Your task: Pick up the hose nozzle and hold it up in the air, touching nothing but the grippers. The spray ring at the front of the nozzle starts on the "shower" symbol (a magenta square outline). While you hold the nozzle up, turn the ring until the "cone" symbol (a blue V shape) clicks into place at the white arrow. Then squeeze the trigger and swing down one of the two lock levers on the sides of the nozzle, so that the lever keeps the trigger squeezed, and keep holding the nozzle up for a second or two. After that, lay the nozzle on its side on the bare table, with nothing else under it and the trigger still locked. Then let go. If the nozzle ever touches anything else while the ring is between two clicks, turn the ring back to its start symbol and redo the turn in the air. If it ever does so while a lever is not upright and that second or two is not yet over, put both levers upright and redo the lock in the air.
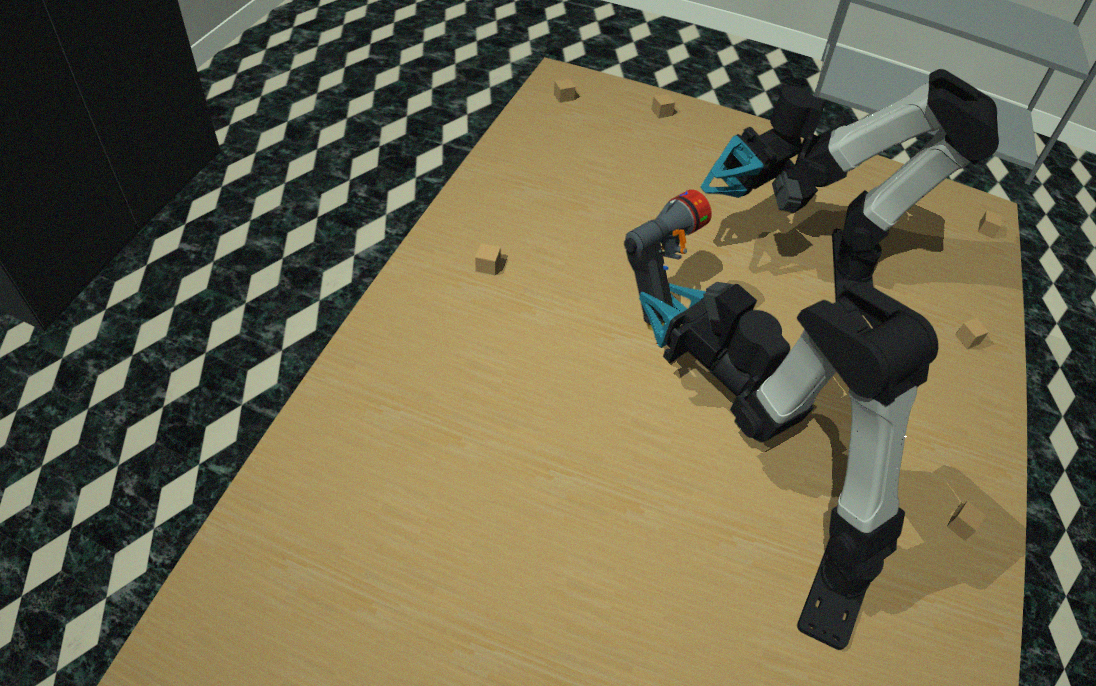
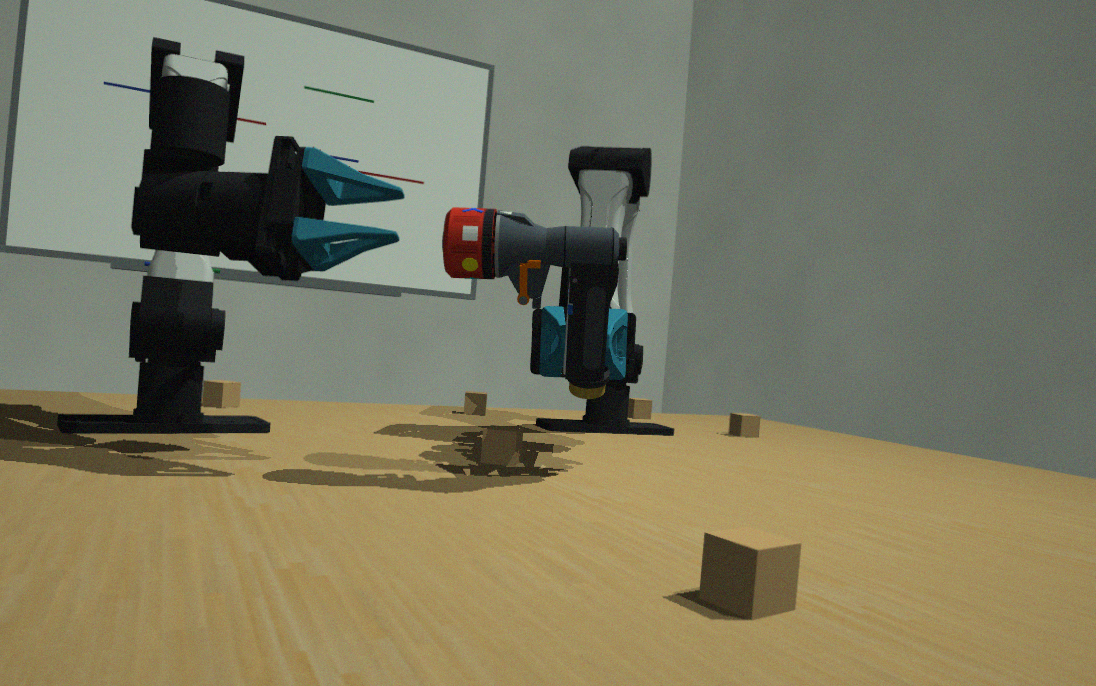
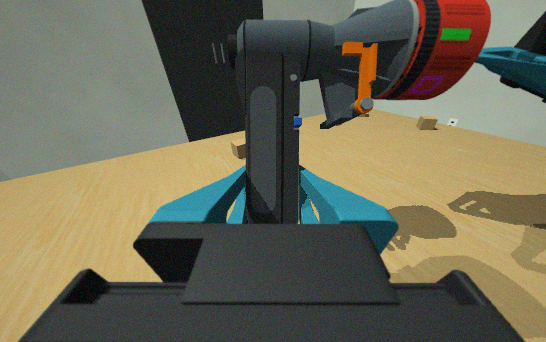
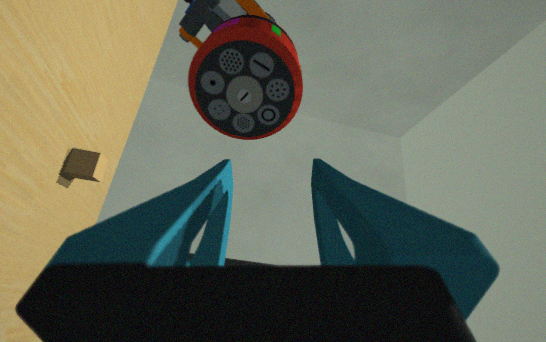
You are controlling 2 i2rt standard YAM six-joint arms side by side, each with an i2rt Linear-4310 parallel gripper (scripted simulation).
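My left gripper and my right gripper are both visible to me. I can also find the left gripper in image 1 and image 3, while the right gripper appears in image 1, image 3 and image 4 as well. A grey hose nozzle is here too, in sight along with my grippers.
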